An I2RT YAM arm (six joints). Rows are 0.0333 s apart.
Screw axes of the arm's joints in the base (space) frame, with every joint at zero. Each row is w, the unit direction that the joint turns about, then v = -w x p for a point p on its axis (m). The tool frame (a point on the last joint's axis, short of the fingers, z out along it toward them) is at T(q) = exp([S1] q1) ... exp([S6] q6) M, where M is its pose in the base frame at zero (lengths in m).
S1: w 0 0 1 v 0.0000 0.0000 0.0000
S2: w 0 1 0 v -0.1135 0.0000 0.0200
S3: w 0 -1 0 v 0.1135 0.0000 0.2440
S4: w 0 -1 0 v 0.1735 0.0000 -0.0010
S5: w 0 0 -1 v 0.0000 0.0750 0.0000
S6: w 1 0 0 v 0.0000 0.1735 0.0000
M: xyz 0.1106 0.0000 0.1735 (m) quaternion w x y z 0.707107 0 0.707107 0
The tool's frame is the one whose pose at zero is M.
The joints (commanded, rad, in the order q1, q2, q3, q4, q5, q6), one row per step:
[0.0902 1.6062 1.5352 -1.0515 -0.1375 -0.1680]
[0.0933 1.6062 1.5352 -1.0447 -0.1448 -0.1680]
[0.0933 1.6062 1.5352 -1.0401 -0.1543 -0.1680]
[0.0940 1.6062 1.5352 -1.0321 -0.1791 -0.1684]
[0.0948 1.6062 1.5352 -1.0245 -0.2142 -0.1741]
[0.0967 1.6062 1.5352 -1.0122 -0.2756 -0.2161]
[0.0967 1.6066 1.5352 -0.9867 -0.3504 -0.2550]
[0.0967 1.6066 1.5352 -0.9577 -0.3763 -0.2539]
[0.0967 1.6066 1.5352 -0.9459 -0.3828 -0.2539]
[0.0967 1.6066 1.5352 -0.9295 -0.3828 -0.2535]
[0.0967 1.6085 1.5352 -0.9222 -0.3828 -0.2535]
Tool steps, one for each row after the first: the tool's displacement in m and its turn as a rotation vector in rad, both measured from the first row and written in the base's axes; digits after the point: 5 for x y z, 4 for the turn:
[0.00052 0.00132 0.00036 0.0072 -0.0062 0.0063]
[0.00091 0.00169 0.00062 0.0161 -0.0100 0.0105]
[0.00152 0.00285 0.00115 0.0388 -0.0160 0.0225]
[0.00200 0.00439 0.00174 0.0683 -0.0218 0.0442]
[0.00265 0.00721 0.00283 0.1061 -0.0394 0.1108]
[0.00450 0.00994 0.00474 0.1569 -0.0708 0.1799]
[0.00693 0.01104 0.00659 0.1805 -0.0984 0.1932]
[0.00794 0.01135 0.00732 0.1863 -0.1099 0.1973]
[0.00942 0.01150 0.00826 0.1864 -0.1261 0.1984]
[0.01048 0.01160 0.00808 0.1864 -0.1315 0.1989]

